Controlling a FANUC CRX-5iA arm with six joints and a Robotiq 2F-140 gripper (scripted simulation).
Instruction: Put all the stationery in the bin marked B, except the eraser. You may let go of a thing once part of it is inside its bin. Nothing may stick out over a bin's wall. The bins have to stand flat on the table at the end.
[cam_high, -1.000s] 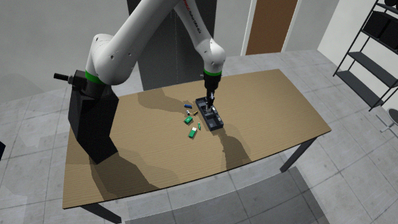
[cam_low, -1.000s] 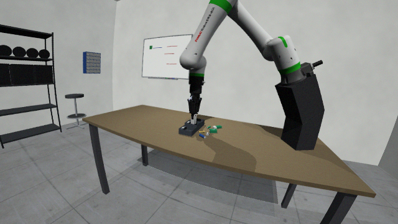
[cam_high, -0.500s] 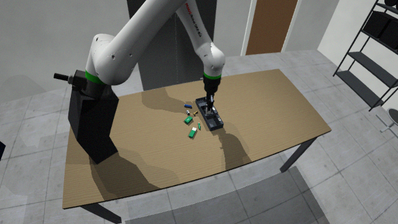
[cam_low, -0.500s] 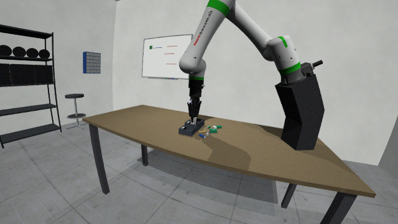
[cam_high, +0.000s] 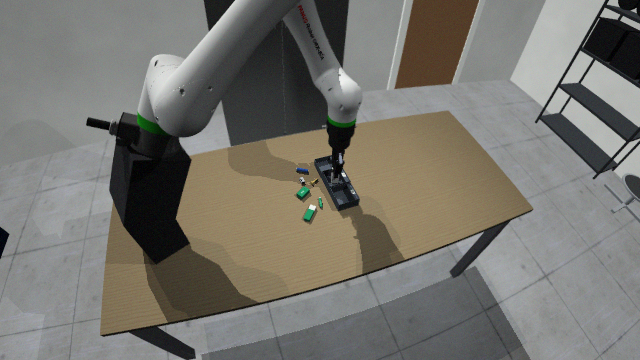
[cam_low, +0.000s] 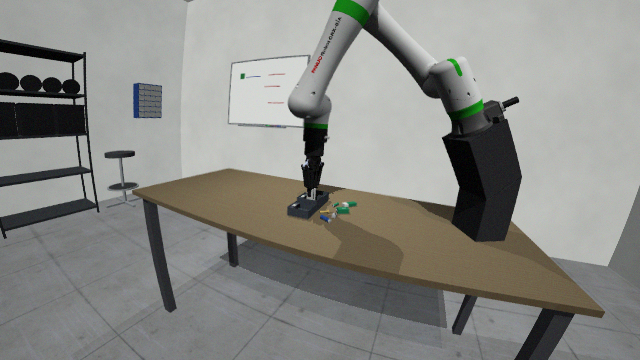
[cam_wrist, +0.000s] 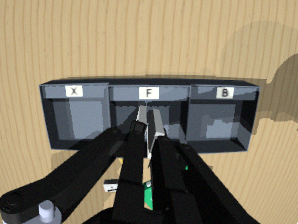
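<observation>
Now: hand 30 mm above the bin row. Also, from my hand: green stick: 80 mm behind, 80 mm to the right, 40 mm below; then yellow piece: 80 mm behind, 20 mm to the left, 40 mm below; then green block: 120 mm behind, 20 mm to the right, 40 mm below.
</observation>
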